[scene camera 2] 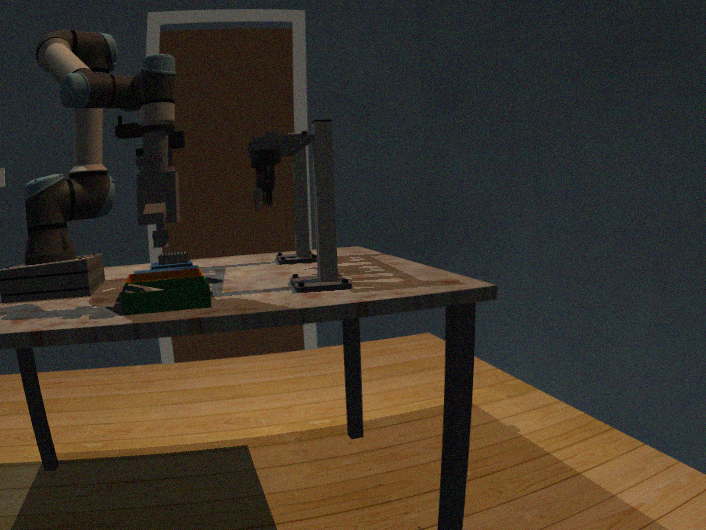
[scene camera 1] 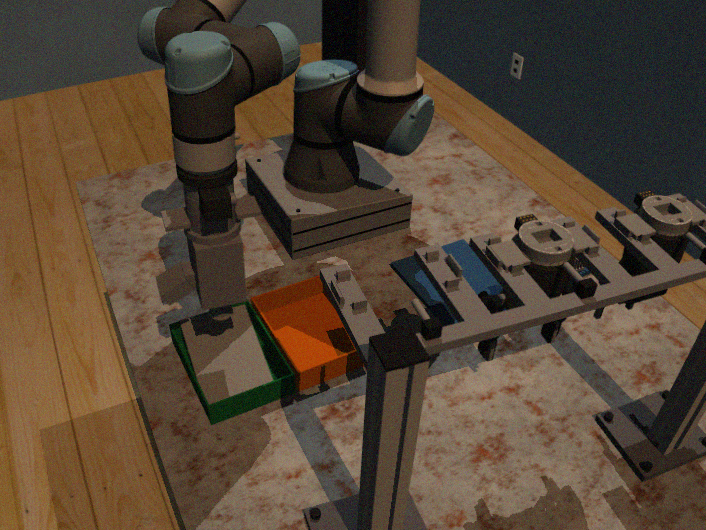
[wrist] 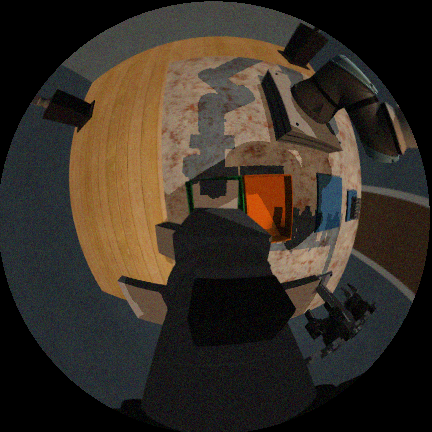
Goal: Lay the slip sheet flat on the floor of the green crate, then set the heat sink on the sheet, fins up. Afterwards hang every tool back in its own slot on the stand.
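Places are measured from the arm's base along level axes (x ahead, y up, z right), in centimetres.
Pixels of known places: end effector, tool point: (scene camera 2: 157, 155); arm's base, origin of the base link: (scene camera 2: 50, 261) (scene camera 1: 321, 174) (wrist: 310, 103).
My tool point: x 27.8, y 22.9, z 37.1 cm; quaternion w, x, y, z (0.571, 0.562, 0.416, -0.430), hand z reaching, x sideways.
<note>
Ahead of a thing's pixels: the offset from my tool point to its middle. "pt": to the spot under its first point.
The arm carries the one-cup vacuum tool (scene camera 1: 213, 319) (scene camera 2: 160, 238); its cup is above the green crate {dx +1.0, dy -29.0, dz -7.0 cm} (scene camera 1: 245, 402) (scene camera 2: 171, 297) (wrist: 240, 192), clear of the rim, with nothing hanging from it. In the wrist view the tool's dark body hides its cup. The slip sheet {dx -1.1, dy -28.7, dz +0.2 cm} (scene camera 1: 245, 365) (wrist: 200, 201), pale grey-beige, lies inside the crate over its floor and looks flat; shadows cover part of it. The grey heat sink {dx +12.8, dy -28.7, dz -63.5 cm} (scene camera 2: 172, 257) (wrist: 355, 207) stands fins up on a blue block behind the crates. It does not show clearly in scene camera 1.
An orange crate (scene camera 1: 307, 330) (scene camera 2: 191, 274) (wrist: 265, 192) stands beside the green one. A blue pad {pt dx +5.7, dy -30.2, dz -42.7 cm} (wrist: 330, 200) lies farther along. The tool stand (scene camera 1: 399, 399) (scene camera 2: 326, 199) rises nearby; two tools {pt dx +33.3, dy +3.6, dz -24.9 cm} (scene camera 1: 545, 242) {pt dx +38.5, dy +3.6, dz -42.8 cm} (scene camera 1: 667, 213) hang in it. The arm's base plinth (scene camera 1: 347, 225) is behind the crates.
</note>
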